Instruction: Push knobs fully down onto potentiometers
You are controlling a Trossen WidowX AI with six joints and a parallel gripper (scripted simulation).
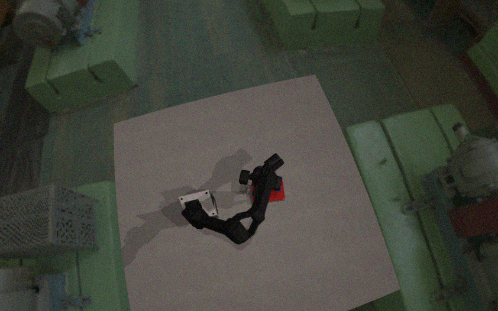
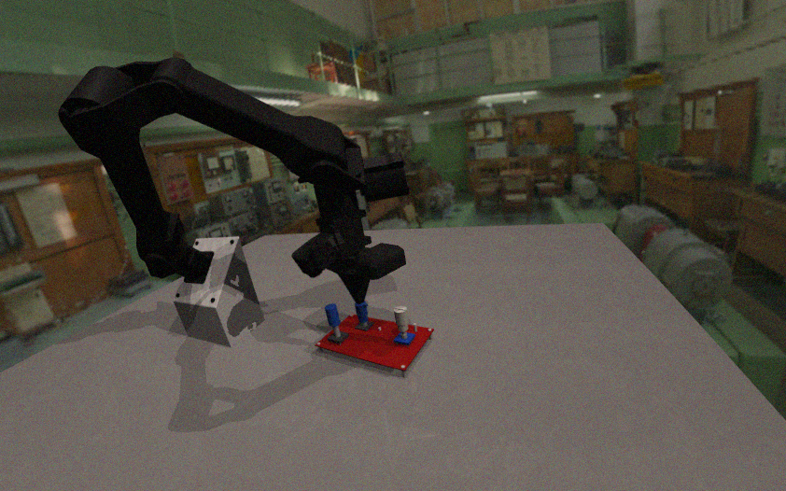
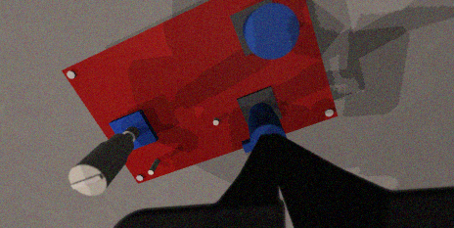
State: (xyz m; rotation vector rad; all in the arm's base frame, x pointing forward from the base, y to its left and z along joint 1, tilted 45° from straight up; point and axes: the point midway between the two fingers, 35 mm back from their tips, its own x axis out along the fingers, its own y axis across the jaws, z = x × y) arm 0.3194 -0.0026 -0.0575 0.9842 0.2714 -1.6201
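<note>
The blue knob lies 10 mm below my gripper tip.
</note>
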